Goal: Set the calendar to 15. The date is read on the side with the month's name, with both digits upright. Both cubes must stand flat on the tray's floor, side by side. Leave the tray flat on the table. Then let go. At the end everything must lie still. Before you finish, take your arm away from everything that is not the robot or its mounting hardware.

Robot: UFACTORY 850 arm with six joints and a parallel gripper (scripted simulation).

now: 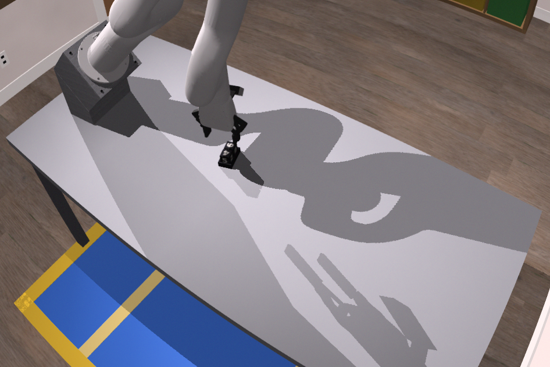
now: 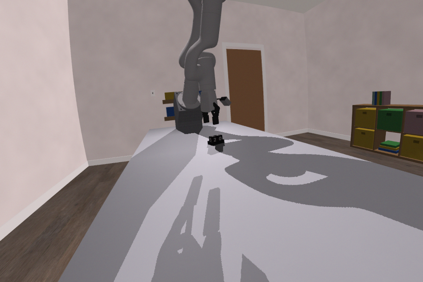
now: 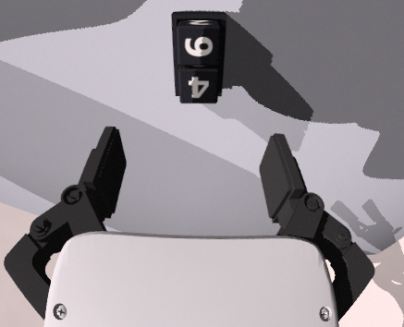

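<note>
Right now my hand is 9 cm above the black number cube. Also, from my hand: black tray (11 cm below, 2 cm to the left, 1 cm behind).
</note>
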